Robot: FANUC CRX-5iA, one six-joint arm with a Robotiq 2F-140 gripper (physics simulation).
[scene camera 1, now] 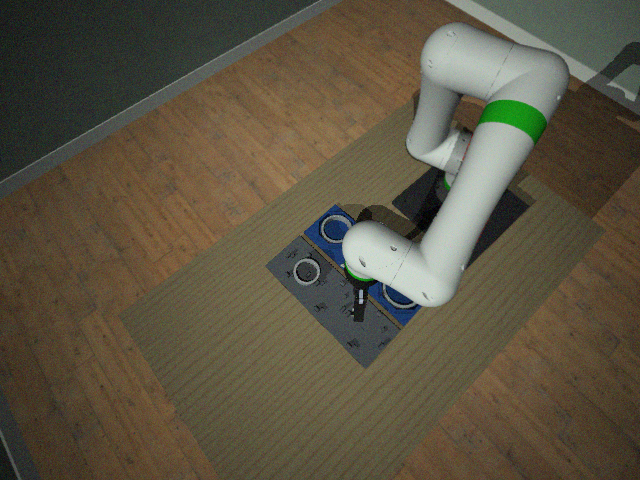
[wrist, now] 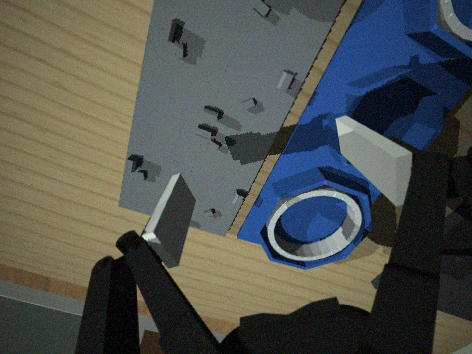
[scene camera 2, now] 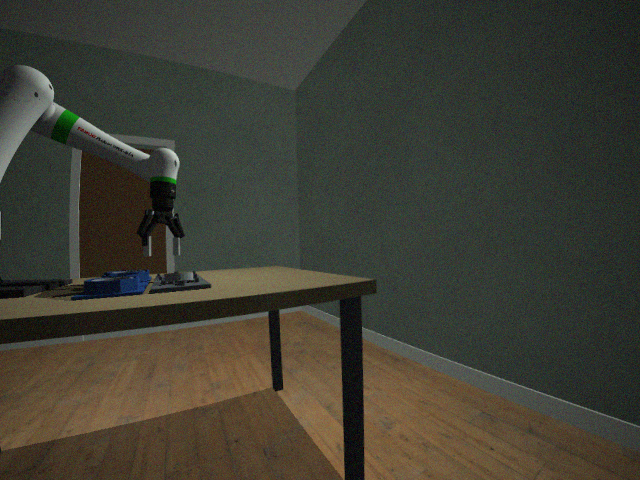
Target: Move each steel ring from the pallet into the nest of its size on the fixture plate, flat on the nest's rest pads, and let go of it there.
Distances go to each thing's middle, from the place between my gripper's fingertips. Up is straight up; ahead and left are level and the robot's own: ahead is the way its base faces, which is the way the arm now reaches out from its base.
Labels:
The grey fixture plate (scene camera 1: 367,335) lies 60 mm ahead of my hand, 50 mm to the right of it and 90 mm below it. Also, from my hand: blue pallet (scene camera 1: 336,255): 120 mm behind, 80 mm to the right, 90 mm below.

